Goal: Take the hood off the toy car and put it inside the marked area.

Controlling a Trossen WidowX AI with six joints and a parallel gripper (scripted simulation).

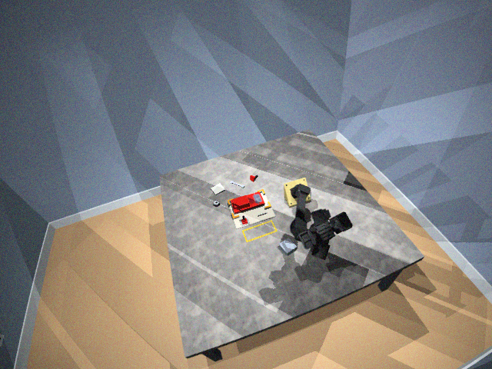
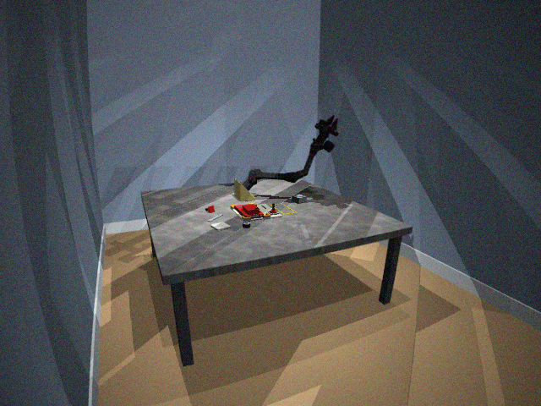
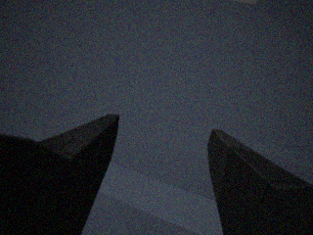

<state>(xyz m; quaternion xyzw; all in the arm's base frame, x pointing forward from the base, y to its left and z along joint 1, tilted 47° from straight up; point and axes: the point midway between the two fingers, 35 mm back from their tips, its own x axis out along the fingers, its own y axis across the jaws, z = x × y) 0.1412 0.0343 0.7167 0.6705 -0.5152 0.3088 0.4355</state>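
My gripper tip is now 660 mm to the left of the red hood, 510 mm above it and 130 mm short of it.
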